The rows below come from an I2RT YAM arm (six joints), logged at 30 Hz.
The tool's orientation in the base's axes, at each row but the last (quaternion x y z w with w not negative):
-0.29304 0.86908 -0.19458 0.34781
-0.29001 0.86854 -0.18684 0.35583
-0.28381 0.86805 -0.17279 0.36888
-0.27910 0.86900 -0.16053 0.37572
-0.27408 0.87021 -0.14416 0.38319
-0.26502 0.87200 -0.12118 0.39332
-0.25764 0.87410 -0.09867 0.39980
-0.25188 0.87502 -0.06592 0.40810
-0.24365 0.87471 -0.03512 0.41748
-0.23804 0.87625 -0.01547 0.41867
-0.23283 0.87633 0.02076 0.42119
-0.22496 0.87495 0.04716 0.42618
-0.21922 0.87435 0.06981 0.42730
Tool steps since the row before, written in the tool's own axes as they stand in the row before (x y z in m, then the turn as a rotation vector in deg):
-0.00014 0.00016 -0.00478 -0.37 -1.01 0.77
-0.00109 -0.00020 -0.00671 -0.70 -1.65 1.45
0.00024 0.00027 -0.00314 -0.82 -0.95 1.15
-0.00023 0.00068 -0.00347 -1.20 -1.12 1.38
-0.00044 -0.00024 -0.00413 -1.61 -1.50 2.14
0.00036 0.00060 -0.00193 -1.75 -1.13 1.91
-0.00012 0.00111 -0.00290 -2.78 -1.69 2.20
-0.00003 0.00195 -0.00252 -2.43 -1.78 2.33
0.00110 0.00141 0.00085 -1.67 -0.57 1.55
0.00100 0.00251 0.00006 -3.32 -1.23 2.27
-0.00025 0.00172 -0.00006 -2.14 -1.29 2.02
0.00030 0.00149 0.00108 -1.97 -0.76 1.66
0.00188 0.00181 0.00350 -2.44 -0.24 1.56
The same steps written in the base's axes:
-0.00341 0.00085 0.00324 1.15 -0.62 0.20
-0.00417 0.00133 0.00520 2.07 -0.98 0.25
-0.00255 0.00035 0.00183 1.66 -0.34 0.16
-0.00270 0.00092 0.00211 2.11 -0.26 0.30
-0.00275 0.00023 0.00311 3.04 -0.35 0.22
-0.00187 0.00030 0.00080 2.81 0.03 0.30
-0.00252 0.00091 0.00157 3.80 0.11 0.99
-0.00262 0.00147 0.00105 3.74 -0.13 0.69
-0.00051 0.00086 -0.00171 2.27 0.48 0.34
-0.00151 0.00180 -0.00133 3.96 0.73 1.22
-0.00064 0.00162 -0.00005 3.17 0.16 0.50
-0.00002 0.00152 -0.00108 2.59 0.47 0.54
0.00069 0.00209 -0.00377 2.54 1.06 0.94

